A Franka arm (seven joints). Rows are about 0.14 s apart.
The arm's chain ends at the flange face. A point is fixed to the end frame.
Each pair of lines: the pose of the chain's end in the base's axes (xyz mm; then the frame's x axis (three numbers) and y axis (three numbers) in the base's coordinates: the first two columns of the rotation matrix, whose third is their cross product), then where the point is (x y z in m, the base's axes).
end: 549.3 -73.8 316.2 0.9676 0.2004 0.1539 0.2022 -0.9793 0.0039
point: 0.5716 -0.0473 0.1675
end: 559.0 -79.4 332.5 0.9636 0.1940 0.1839 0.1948 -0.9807 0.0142
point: 0.5862 -0.0537 0.1845
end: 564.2 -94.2 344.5 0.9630 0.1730 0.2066 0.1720 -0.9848 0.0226
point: 0.5956 -0.0698 0.1971
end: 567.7 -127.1 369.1 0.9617 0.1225 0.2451 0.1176 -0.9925 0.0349
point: 0.6063 -0.1055 0.2230
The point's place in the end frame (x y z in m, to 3 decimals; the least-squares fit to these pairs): 0.004 -0.022 0.151
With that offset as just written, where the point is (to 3 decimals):
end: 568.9 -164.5 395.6 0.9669 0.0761 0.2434 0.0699 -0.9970 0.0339
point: 0.608 -0.145 0.249
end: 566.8 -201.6 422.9 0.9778 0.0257 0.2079 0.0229 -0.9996 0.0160
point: 0.602 -0.181 0.276
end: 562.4 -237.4 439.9 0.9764 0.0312 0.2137 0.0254 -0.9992 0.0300
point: 0.598 -0.219 0.293
